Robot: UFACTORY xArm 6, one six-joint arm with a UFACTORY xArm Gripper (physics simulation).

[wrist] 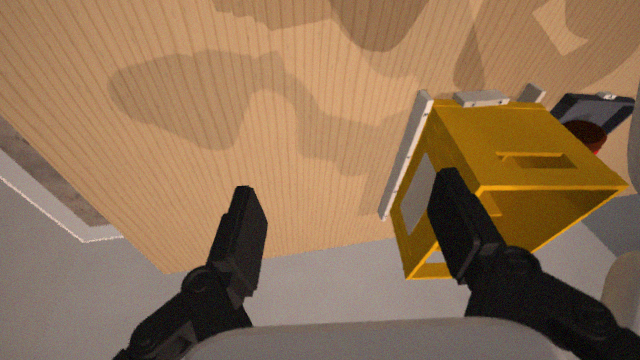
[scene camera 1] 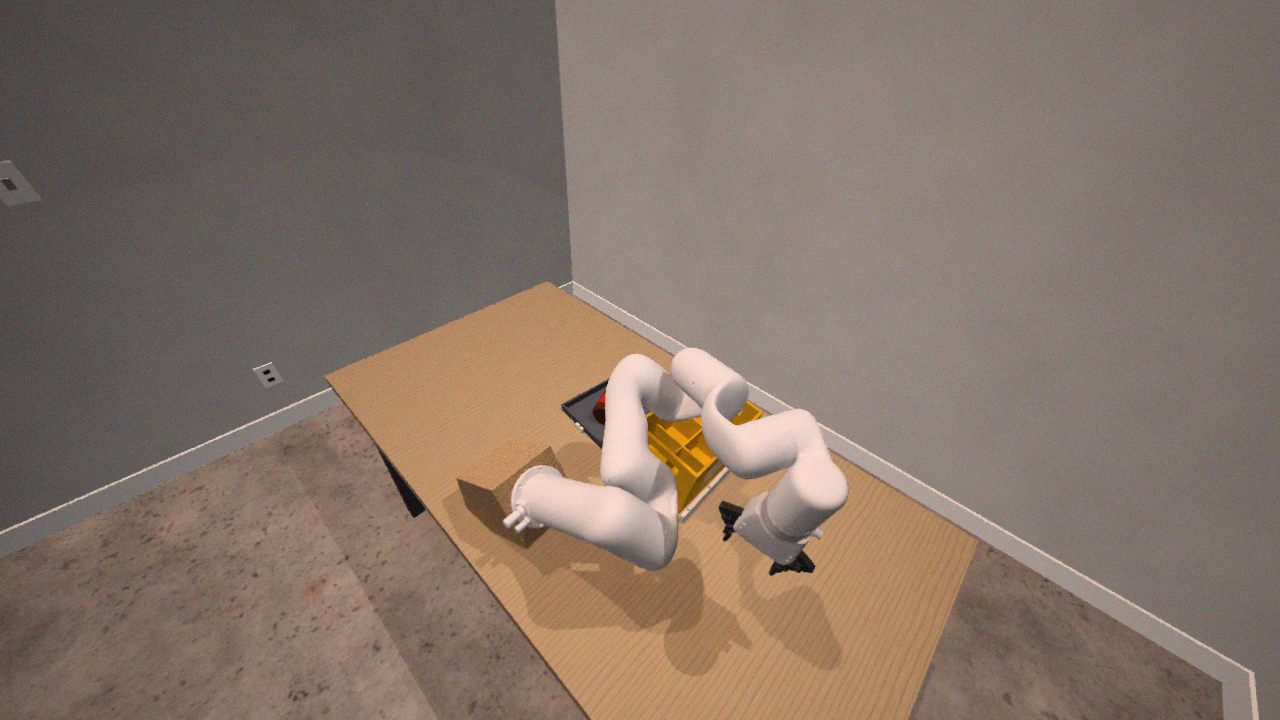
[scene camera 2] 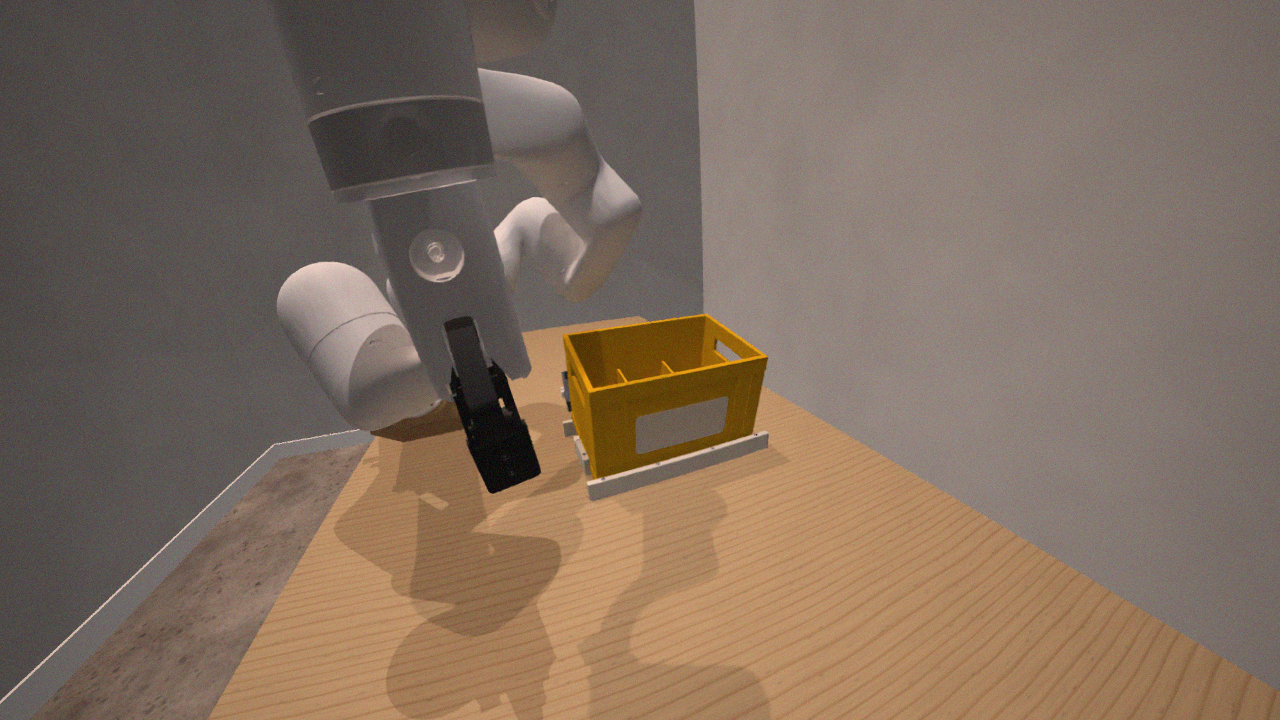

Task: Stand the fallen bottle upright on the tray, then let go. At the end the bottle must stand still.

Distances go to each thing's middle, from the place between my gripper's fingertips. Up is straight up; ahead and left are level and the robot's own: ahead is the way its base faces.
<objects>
Right now my hand is 25 cm short of the white rail (scene camera 2: pixel 615 484), 18 cm to the right of it and 22 cm above it. The rest, counted from my hand: yellow crate (scene camera 2: pixel 640 394): 25 cm ahead, 27 cm to the left, 13 cm below; then brown bottle (wrist: pixel 590 134): 26 cm ahead, 55 cm to the left, 19 cm below; then dark grey tray (scene camera 1: pixel 580 408): 27 cm ahead, 56 cm to the left, 22 cm below.
</objects>
